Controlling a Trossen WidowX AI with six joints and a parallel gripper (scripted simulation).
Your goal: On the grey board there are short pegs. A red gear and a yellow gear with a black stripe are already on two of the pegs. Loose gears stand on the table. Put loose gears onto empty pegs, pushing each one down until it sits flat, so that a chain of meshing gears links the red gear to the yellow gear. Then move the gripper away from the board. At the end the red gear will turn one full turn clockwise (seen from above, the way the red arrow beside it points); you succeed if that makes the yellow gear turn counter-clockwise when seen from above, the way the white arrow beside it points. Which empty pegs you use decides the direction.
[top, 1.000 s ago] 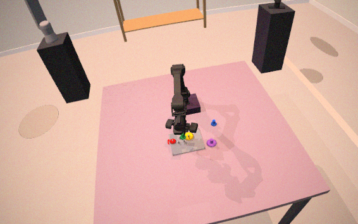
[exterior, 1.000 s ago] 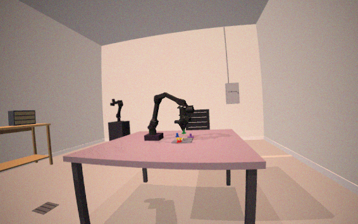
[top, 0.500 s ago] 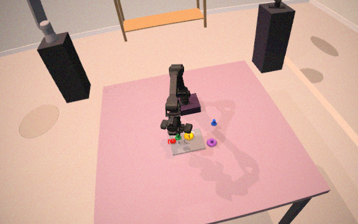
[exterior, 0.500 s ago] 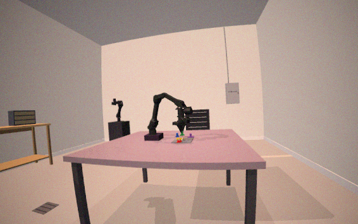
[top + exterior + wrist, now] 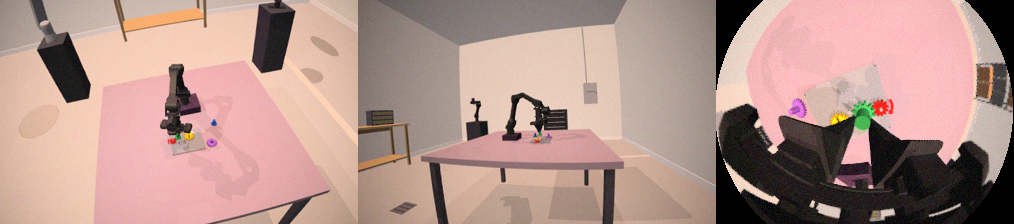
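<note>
Now: the green gear 10 mm below my gripper tip. Round my gripper tip: yellow gear: 30 mm behind, 70 mm to the left, 70 mm below; then purple gear: 60 mm ahead, 200 mm to the left, 70 mm below; then red gear: 20 mm behind, 30 mm to the right, 70 mm below.
</note>
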